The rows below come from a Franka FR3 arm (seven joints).
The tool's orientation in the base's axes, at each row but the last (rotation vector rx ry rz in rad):
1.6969 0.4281 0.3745
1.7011 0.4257 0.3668
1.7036 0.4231 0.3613
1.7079 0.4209 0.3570
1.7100 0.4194 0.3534
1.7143 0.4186 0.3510
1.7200 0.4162 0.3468
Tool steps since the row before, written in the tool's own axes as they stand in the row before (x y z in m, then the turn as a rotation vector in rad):
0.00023 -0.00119 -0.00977 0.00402 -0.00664 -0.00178
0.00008 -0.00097 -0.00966 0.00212 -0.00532 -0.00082
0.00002 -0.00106 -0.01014 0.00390 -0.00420 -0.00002
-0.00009 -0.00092 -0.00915 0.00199 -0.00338 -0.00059
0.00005 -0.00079 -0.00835 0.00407 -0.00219 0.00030
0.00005 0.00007 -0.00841 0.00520 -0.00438 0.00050
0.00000 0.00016 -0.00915 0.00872 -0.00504 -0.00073
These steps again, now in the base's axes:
-0.00452 0.00873 0.00043 0.00220 0.00445 -0.00623
-0.00453 0.00856 0.00067 0.00108 0.00252 -0.00510
-0.00477 0.00899 0.00068 0.00311 0.00249 -0.00412
-0.00436 0.00807 0.00068 0.00122 0.00197 -0.00322
-0.00383 0.00743 0.00069 0.00357 0.00197 -0.00220
-0.00377 0.00735 0.00158 0.00448 0.00267 -0.00439
-0.00411 0.00797 0.00185 0.00700 0.00546 -0.00481

